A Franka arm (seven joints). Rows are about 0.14 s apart.
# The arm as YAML. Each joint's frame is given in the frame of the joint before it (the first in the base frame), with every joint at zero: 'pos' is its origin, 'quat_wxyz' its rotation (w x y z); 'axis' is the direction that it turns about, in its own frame. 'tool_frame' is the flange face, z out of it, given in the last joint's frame.
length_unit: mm
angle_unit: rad
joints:
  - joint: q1
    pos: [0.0, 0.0, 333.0]
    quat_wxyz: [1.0, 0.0, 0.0, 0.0]
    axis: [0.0, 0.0, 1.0]
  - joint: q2
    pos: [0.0, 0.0, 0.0]
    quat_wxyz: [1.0, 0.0, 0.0, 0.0]
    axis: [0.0, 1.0, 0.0]
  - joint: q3
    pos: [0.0, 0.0, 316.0]
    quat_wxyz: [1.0, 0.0, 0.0, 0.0]
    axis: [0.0, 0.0, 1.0]
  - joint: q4
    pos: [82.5, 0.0, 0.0]
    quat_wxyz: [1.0, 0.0, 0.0, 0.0]
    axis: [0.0, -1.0, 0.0]
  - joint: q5
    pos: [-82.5, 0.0, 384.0]
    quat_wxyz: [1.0, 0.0, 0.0, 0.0]
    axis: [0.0, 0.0, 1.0]
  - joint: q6
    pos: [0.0, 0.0, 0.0]
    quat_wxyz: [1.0, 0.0, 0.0, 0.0]
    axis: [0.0, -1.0, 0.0]
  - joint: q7
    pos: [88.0, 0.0, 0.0]
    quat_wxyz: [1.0, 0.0, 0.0, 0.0]
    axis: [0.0, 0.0, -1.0]
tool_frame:
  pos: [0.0, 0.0, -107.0]
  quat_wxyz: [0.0, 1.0, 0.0, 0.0]
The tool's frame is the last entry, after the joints.
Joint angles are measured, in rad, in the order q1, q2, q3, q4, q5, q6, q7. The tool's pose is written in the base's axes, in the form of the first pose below.
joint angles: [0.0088, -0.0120, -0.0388, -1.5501, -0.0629, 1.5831, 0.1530]
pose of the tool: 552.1, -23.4, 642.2, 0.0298, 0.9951, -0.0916, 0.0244
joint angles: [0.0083, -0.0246, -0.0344, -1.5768, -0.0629, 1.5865, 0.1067]
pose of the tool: 548.4, -21.2, 636.8, 0.0303, 0.9972, -0.0664, 0.0184
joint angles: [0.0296, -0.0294, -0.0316, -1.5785, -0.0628, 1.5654, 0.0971]
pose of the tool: 545.0, -8.1, 636.7, 0.0305, 0.9982, -0.0499, 0.0096
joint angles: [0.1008, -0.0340, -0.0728, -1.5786, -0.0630, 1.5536, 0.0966]
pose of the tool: 542.4, 7.6, 638.1, 0.0299, 0.9989, -0.0349, 0.0063
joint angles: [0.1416, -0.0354, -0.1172, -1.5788, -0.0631, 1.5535, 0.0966]
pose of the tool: 542.0, 5.2, 638.7, 0.0291, 0.9989, -0.0368, 0.0067
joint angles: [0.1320, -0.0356, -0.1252, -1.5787, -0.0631, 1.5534, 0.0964]
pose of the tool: 542.0, -4.5, 638.8, 0.0290, 0.9985, -0.0454, 0.0065
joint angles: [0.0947, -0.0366, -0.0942, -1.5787, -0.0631, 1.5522, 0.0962]
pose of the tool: 541.5, -7.6, 639.3, 0.0295, 0.9984, -0.0485, 0.0064
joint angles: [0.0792, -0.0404, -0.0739, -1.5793, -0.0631, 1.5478, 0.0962]
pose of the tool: 539.9, -4.9, 640.7, 0.0298, 0.9985, -0.0463, 0.0059
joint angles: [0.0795, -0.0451, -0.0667, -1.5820, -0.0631, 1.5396, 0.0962]
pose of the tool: 537.5, -0.9, 641.2, 0.0299, 0.9986, -0.0427, 0.0029
